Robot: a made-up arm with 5 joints. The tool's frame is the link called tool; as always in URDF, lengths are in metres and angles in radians. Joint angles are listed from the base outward. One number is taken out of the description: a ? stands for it. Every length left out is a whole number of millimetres.
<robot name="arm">
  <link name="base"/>
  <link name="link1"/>
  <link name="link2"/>
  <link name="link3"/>
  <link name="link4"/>
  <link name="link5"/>
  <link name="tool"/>
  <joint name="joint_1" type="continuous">
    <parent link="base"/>
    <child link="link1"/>
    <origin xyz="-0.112 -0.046 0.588" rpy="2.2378 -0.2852 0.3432"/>
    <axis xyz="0 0 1"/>
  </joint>
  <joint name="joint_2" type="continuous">
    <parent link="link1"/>
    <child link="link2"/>
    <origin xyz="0.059 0.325 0" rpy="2.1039 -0.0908 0.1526"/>
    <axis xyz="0 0 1"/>
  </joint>
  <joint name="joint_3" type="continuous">
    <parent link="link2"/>
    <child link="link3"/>
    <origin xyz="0.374 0.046 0" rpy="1.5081 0.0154 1.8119"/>
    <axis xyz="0 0 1"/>
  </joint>
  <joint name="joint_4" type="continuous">
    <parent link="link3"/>
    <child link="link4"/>
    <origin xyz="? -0.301 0" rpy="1.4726 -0.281 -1.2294"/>
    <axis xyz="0 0 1"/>
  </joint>
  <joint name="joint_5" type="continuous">
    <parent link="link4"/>
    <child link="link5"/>
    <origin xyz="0.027 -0.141 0" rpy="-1.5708 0 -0.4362"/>
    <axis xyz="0 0 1"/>
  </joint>
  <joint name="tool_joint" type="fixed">
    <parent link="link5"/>
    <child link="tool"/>
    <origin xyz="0.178 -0.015 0" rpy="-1.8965 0.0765 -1.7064"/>
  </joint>
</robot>
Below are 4 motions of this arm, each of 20 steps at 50 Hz.
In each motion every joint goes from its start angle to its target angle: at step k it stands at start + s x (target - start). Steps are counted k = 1, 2, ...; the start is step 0. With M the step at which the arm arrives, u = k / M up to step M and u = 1 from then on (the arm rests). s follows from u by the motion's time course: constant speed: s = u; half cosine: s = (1 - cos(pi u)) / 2; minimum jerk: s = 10 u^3 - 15 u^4 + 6 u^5.
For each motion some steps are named. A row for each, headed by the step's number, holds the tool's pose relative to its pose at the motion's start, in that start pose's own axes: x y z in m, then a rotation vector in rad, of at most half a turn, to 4 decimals.
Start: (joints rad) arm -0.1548 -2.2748 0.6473 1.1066 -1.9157
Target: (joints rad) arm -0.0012 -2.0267 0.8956 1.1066 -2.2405
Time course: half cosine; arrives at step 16
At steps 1, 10, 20:
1: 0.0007 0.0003 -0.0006 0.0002 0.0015 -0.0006
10: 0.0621 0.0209 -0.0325 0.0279 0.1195 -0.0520
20: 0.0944 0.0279 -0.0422 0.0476 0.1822 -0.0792

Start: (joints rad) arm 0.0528 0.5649 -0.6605 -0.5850 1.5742
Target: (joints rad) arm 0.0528 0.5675 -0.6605 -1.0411 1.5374
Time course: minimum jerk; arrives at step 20
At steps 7, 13, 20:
7: -0.0106 0.0108 0.0021 -0.0142 -0.0243 0.1037
13: -0.0384 0.0317 0.0049 -0.0495 -0.0787 0.3368
20: -0.0522 0.0390 0.0054 -0.0666 -0.1029 0.4400

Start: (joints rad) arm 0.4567 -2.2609 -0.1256 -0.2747 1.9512
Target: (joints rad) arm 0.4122 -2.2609 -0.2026 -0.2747 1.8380
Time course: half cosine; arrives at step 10
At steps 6, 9, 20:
6: 0.0250 0.0036 0.0023 0.0099 0.0918 0.0442
9: 0.0371 0.0059 0.0029 0.0142 0.1369 0.0658
20: 0.0380 0.0060 0.0029 0.0146 0.1404 0.0675

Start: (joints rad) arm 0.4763 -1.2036 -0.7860 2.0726 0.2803
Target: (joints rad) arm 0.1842 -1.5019 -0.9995 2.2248 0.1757
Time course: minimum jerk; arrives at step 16
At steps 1, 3, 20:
1: 0.0003 -0.0003 0.0002 0.0005 0.0007 -0.0001
3: 0.0062 -0.0070 0.0037 0.0108 0.0152 -0.0021
20: 0.1082 -0.1271 0.0300 0.1842 0.2987 -0.0180

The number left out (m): 0.173
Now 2 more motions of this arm.
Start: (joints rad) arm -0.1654 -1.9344 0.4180 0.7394 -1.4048
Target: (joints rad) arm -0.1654 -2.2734 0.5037 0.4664 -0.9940
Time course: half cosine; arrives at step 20
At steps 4, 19, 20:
4: -0.0016 -0.0071 0.0033 -0.0250 -0.0253 -0.0118
19: -0.0057 -0.0681 0.0235 -0.2645 -0.3087 -0.0804
20: -0.0056 -0.0685 0.0236 -0.2661 -0.3109 -0.0806

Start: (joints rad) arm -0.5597 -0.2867 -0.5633 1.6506 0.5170
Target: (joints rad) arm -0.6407 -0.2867 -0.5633 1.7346 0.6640
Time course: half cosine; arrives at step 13
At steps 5, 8, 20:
5: -0.0048 -0.0308 0.0112 0.0423 -0.0470 -0.0408
8: -0.0107 -0.0643 0.0220 0.0877 -0.0978 -0.0878
20: -0.0166 -0.0944 0.0305 0.1278 -0.1433 -0.1326

